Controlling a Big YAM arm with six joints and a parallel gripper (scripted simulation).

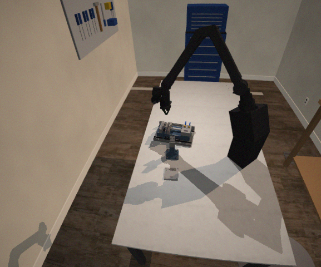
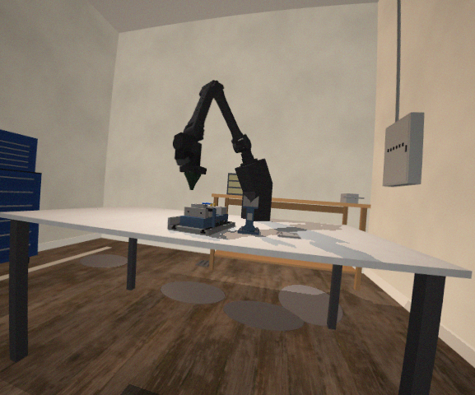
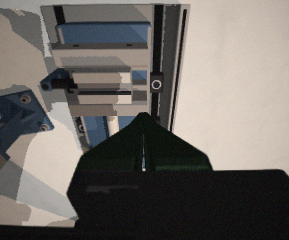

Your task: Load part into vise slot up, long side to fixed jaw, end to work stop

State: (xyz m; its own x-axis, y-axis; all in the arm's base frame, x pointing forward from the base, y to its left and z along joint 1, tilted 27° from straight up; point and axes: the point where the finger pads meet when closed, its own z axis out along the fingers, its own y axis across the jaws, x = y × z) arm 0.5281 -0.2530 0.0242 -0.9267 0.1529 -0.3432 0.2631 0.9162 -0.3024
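The part lies 1 cm ahead of my hand, 4 cm to the left of it and 8 cm below it. Also, from my hand: moving jaw (2 cm behind, 5 cm to the left, 10 cm below); fixed jaw (4 cm ahead, 4 cm to the left, 10 cm below); work stop rod (2 cm ahead, 9 cm to the left, 9 cm below).
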